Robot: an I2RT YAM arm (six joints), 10 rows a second.
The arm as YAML. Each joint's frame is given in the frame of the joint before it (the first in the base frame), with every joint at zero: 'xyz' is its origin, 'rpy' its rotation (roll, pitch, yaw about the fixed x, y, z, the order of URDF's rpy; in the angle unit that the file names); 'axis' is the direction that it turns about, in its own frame. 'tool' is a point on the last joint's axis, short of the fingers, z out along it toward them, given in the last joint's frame.
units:
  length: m
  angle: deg
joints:
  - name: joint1
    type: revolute
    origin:
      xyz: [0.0, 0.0, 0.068]
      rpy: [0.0, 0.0, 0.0]
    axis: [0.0, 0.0, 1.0]
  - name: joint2
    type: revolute
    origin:
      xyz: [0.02, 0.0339, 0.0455]
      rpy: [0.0, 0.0, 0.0]
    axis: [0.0, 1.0, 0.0]
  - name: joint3
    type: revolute
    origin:
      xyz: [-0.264, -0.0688, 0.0]
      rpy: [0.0, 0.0, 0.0]
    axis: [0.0, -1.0, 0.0]
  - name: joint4
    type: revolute
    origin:
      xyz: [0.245, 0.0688, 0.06]
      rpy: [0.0, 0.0, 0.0]
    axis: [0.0, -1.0, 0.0]
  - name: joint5
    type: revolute
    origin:
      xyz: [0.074, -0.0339, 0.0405]
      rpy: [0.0, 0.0, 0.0]
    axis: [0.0, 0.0, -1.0]
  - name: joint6
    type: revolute
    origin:
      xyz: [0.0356, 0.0, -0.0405]
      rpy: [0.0, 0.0, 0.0]
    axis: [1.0, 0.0, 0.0]
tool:
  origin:
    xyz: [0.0, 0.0, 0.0]
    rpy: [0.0, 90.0, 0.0]
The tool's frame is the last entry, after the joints.
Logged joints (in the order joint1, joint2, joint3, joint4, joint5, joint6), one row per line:
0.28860 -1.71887 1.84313 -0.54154 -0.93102 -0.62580
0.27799 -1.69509 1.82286 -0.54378 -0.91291 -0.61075
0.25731 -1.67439 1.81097 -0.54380 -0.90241 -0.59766
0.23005 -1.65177 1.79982 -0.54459 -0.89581 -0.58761
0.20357 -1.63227 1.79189 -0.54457 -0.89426 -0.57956
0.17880 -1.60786 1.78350 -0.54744 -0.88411 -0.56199
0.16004 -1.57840 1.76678 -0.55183 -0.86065 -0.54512
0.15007 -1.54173 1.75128 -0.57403 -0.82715 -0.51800
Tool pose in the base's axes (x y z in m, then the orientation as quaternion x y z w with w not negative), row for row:
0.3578 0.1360 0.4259 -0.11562 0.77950 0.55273 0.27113
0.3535 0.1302 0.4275 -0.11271 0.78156 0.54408 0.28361
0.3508 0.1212 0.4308 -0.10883 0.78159 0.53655 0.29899
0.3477 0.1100 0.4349 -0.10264 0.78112 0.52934 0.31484
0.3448 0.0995 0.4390 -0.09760 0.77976 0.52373 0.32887
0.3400 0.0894 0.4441 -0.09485 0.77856 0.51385 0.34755
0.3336 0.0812 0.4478 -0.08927 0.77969 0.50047 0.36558
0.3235 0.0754 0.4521 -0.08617 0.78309 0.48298 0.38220
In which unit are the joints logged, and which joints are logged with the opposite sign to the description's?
The joints are logged in radians. Opposite sign: joint2, joint6.
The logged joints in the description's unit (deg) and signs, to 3 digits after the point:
16.536 98.484 105.604 -31.028 -53.344 35.856
15.928 97.122 104.442 -31.156 -52.306 34.993
14.743 95.935 103.761 -31.157 -51.704 34.243
13.181 94.639 103.122 -31.203 -51.326 33.668
11.664 93.522 102.668 -31.202 -51.237 33.206
10.244 92.124 102.187 -31.366 -50.656 32.200
9.170 90.436 101.229 -31.618 -49.312 31.233
8.598 88.335 100.341 -32.889 -47.392 29.679

